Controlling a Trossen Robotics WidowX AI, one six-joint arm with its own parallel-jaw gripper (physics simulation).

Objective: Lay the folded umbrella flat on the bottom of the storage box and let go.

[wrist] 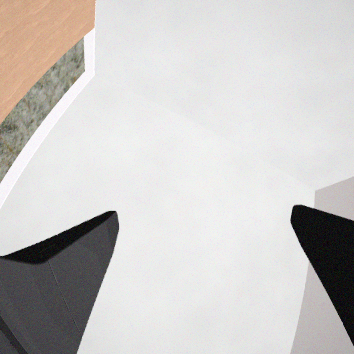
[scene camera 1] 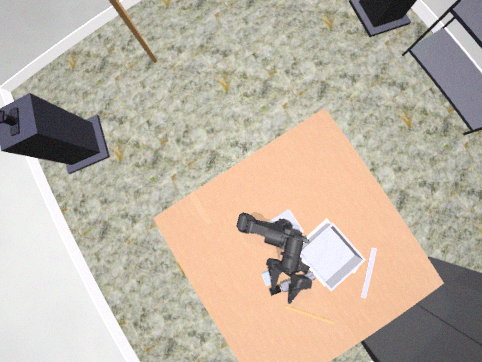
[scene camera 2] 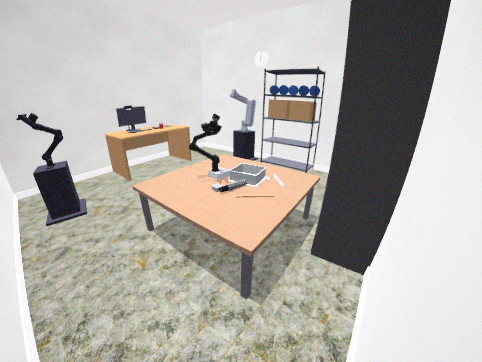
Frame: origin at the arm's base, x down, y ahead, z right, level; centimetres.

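Seen in the pictures: gripper, fingertip midpoint: (wrist: 206,217) (scene camera 1: 280,296) (scene camera 2: 211,125); arm's base at its link origin: (scene camera 1: 280,225) (scene camera 2: 215,170).
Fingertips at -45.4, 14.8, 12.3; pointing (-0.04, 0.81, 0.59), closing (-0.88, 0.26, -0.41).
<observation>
Pixels of each thing's top centre, then the offset from my fingertips to it, as dx, dy, dz. Level surfaces: height alone.
- folded umbrella at its top centre: (scene camera 1: 293,285) (scene camera 2: 233,182) +45.2, +19.3, -6.8
- storage box at its top centre: (scene camera 1: 332,257) (scene camera 2: 248,168) +41.4, +10.6, -32.4
- small pale block at its top centre: (scene camera 1: 269,278) (scene camera 2: 217,185) +47.5, +11.6, +4.4
- pale strip at its top centre: (scene camera 1: 369,272) (scene camera 2: 278,179) +50.9, +31.3, -52.1
- thin yellowish stick at its top centre: (scene camera 1: 310,315) (scene camera 2: 255,195) +49.9, +41.3, -10.1
- wooden table at its surface level: dx +51.1
The folded umbrella (scene camera 2: 235,186) is dark grey and lies on the table beside the storage box. In scene camera 1 the umbrella (scene camera 1: 285,285) is partly hidden below my gripper. The storage box (scene camera 1: 346,274) (scene camera 2: 257,177) is grey, open at the top, and its bottom shows bare in scene camera 1. My gripper (scene camera 1: 281,295) (scene camera 2: 218,123) (wrist: 206,217) is open with nothing between its fingers. It is raised high above the table, as scene camera 2 shows. The wrist view looks past the fingers at a pale wall; the umbrella and the box do not show there.
A small pale block (scene camera 1: 266,278) (scene camera 2: 216,187) lies by the umbrella's end. A pale strip (scene camera 1: 369,273) (scene camera 2: 278,180) lies on the box's far side from the arm. A thin yellowish stick (scene camera 1: 310,315) (scene camera 2: 255,196) lies on the wooden table (scene camera 1: 320,150) (scene camera 2: 215,215).
</observation>
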